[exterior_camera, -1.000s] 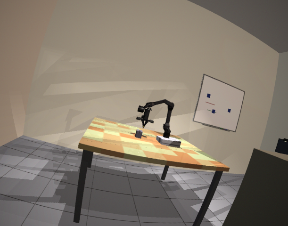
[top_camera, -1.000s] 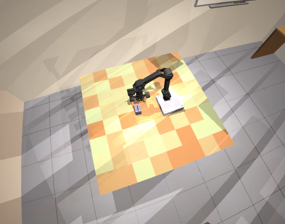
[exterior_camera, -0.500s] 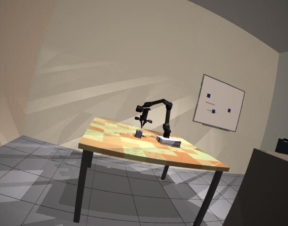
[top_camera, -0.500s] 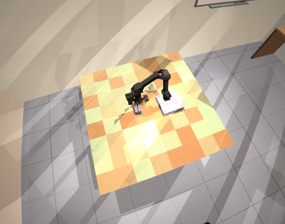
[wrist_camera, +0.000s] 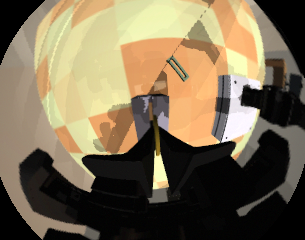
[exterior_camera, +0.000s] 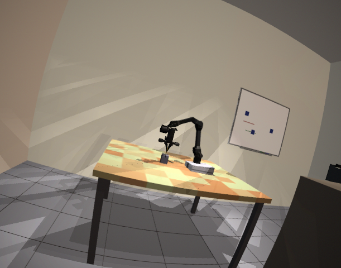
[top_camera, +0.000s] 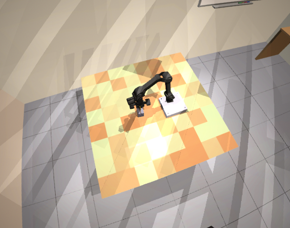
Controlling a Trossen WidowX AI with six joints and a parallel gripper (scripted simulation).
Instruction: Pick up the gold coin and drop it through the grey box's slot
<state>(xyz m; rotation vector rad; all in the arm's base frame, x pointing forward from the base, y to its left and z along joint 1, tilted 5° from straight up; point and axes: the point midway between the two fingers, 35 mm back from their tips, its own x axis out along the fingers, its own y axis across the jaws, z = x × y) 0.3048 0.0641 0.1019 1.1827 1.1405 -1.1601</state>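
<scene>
Now: gripper tip 10 mm below the gold coin.
</scene>
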